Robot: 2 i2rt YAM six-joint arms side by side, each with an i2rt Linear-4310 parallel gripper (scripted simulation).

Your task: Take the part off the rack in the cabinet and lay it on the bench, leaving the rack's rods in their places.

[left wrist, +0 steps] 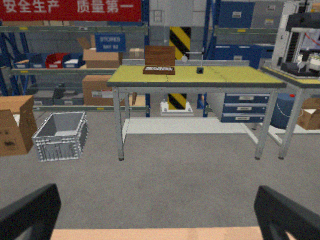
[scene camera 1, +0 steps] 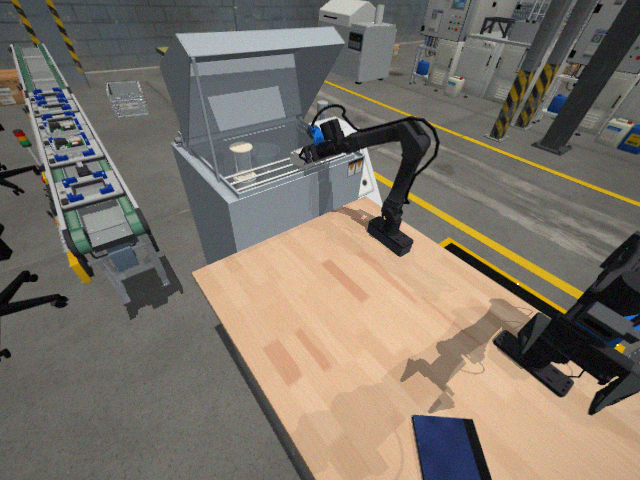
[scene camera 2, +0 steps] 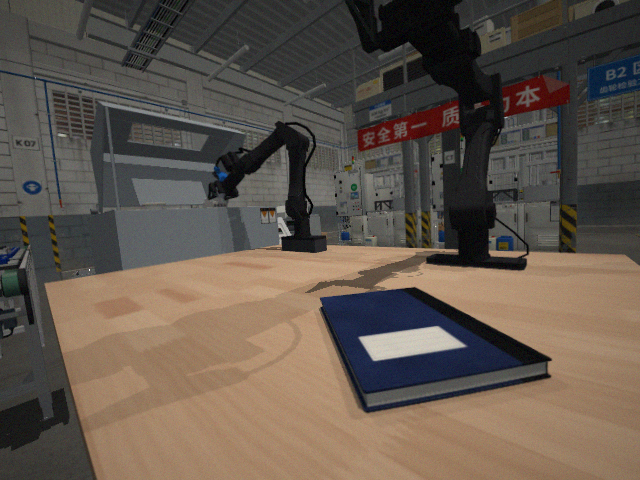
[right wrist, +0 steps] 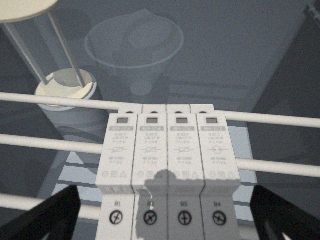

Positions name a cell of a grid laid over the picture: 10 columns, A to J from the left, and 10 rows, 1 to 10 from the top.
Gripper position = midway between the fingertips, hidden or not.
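Observation:
My left gripper (scene camera 1: I8) (left wrist: E9) is showing, and so is my right gripper (right wrist: F9). There's a grey cabinet (scene camera 1: D5) (scene camera 2: B6) (right wrist: H3) too, though in the left wrist view that cabinet is out of frame.

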